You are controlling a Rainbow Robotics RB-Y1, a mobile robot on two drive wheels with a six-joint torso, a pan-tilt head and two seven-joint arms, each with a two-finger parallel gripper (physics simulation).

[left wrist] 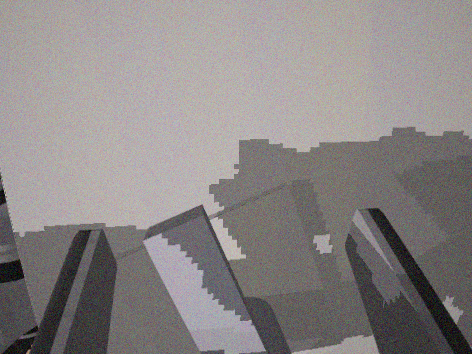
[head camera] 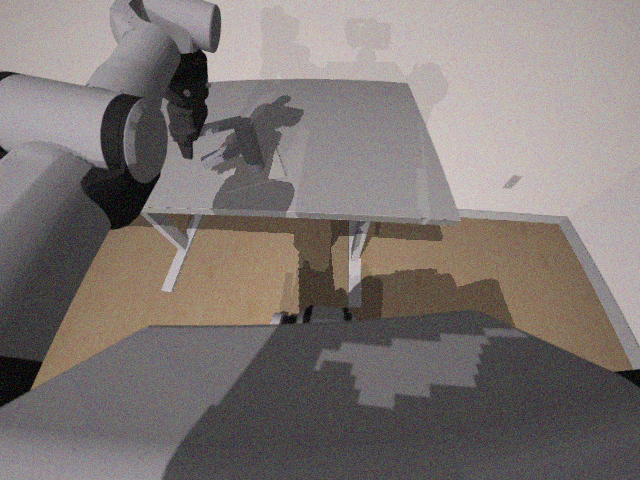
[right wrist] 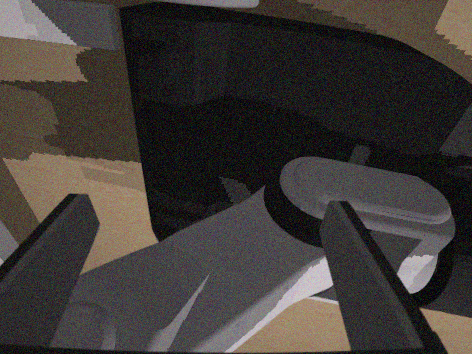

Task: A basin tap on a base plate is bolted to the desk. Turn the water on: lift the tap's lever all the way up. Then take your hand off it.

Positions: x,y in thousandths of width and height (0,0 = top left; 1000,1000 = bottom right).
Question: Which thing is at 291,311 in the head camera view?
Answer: My left gripper.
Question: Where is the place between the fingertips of my left gripper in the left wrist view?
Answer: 493,674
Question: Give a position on a desk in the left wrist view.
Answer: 257,343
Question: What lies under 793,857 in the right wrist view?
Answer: My right gripper.
